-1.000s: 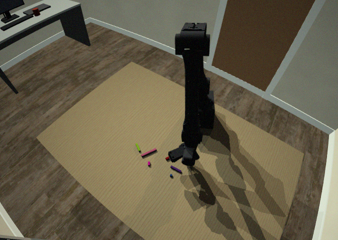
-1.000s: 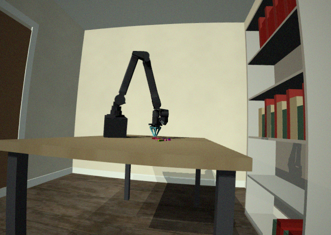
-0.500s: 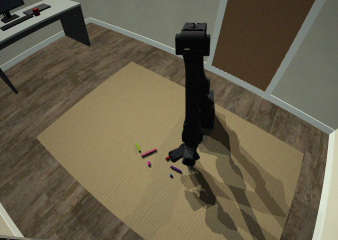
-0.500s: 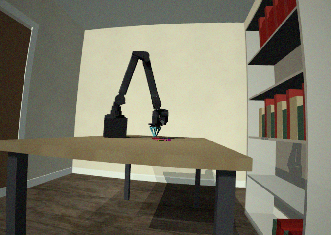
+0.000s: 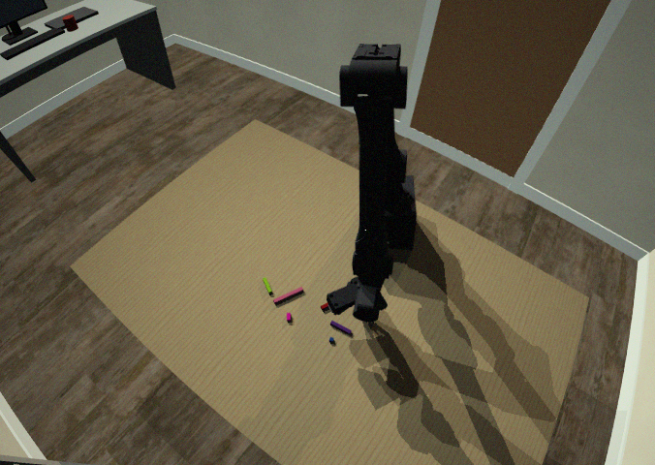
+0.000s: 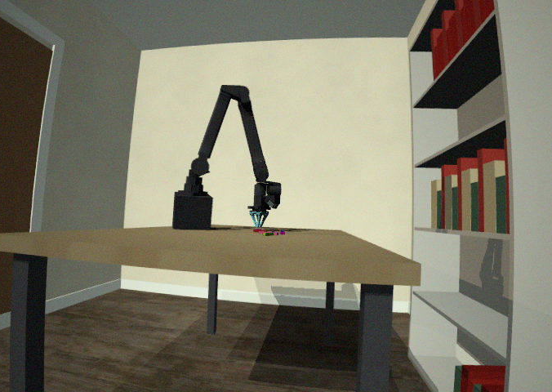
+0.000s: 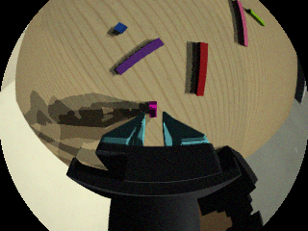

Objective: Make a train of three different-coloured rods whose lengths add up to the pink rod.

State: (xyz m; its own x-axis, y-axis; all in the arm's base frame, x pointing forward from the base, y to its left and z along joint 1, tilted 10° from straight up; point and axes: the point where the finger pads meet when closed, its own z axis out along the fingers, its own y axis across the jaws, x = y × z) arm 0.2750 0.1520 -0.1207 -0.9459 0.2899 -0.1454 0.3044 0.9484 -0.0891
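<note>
My gripper is now 120 mm short of the blue rod and 20 mm above it. Also, from my hand: red rod 40 mm ahead, 80 mm to the right, 20 mm below; pink rod 120 mm ahead, 180 mm to the right, 20 mm below; purple rod 80 mm ahead, 10 mm to the right, 20 mm below.
</note>
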